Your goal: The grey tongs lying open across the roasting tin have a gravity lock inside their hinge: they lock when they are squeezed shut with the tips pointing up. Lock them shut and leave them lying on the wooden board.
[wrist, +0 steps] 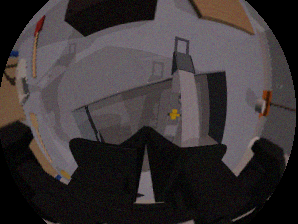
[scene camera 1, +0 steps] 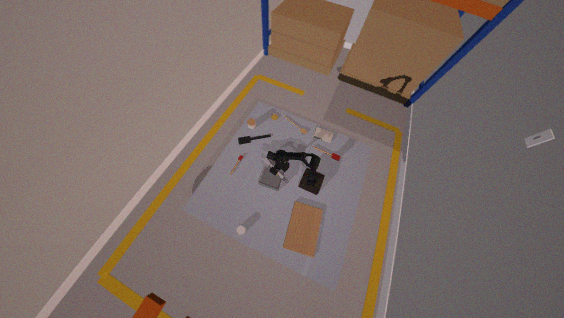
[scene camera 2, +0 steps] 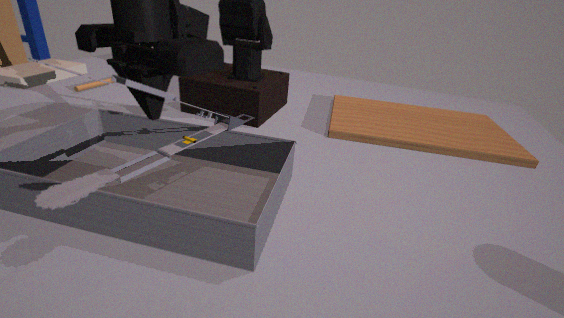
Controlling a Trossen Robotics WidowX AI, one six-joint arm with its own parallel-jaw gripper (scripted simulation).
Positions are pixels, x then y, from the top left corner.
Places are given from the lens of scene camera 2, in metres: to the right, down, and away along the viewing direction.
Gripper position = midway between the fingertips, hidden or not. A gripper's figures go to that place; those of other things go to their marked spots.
my gripper [scene camera 2: 154, 119]: -0.16, -0.05, 0.39
wooden board [scene camera 2: 469, 135]: 0.36, -0.04, 0.60
grey roasting tin [scene camera 2: 217, 200]: -0.08, 0.05, 0.38
The marked spots on the wooden board and the grey roasting tin are 0.50 m apart.
